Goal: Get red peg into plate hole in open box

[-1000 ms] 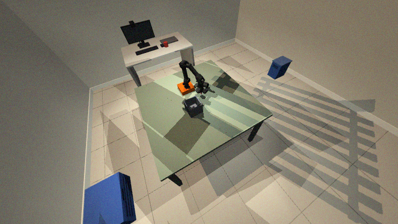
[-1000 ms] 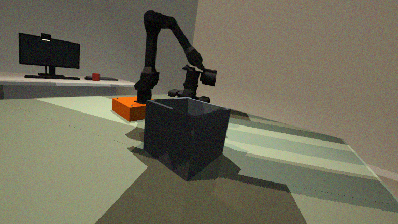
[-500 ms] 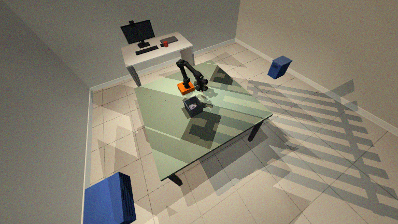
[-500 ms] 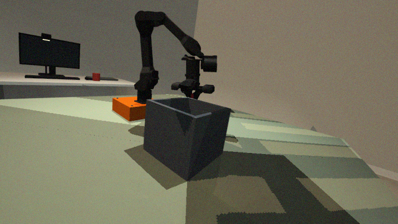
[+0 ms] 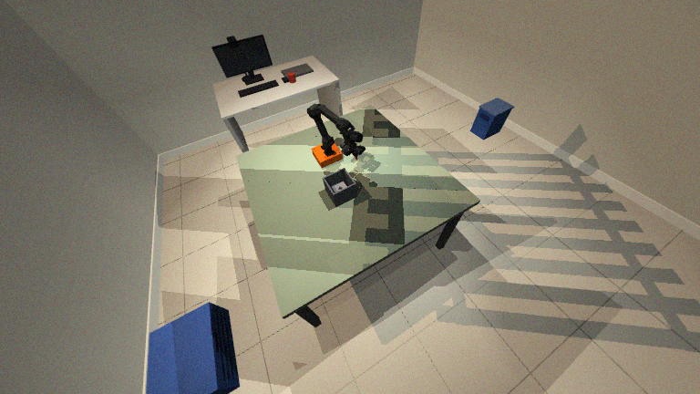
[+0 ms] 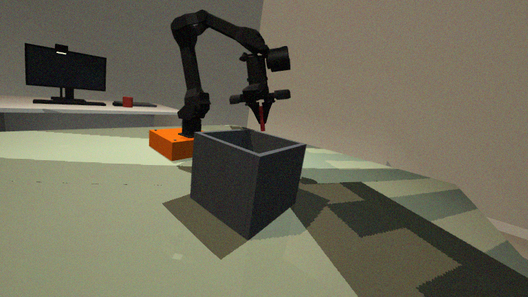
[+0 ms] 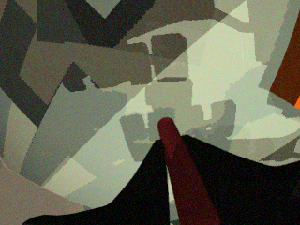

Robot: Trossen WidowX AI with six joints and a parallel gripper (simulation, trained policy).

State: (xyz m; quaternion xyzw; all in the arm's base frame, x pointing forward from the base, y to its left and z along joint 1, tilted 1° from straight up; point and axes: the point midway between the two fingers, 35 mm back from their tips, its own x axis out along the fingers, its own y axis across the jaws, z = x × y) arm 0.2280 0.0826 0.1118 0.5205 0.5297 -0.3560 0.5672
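Now: gripper tip 100 mm short of the plate, 210 mm to the left of it and 90 mm above it. The rest, counted from my gripper tip: red peg (20 mm above).
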